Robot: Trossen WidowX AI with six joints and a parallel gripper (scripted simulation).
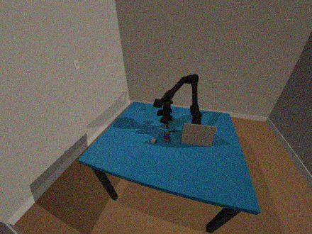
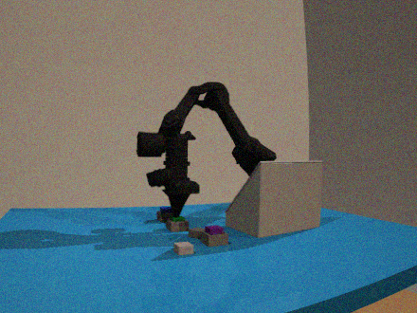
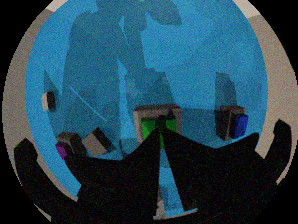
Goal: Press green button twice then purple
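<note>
My gripper tip is now 10 mm above the green button. Round my gripper tip: small white block: 40 mm ahead, 210 mm to the left, 20 mm below; blue button: 120 mm to the right; purple button: 50 mm behind, 160 mm to the left.
</note>
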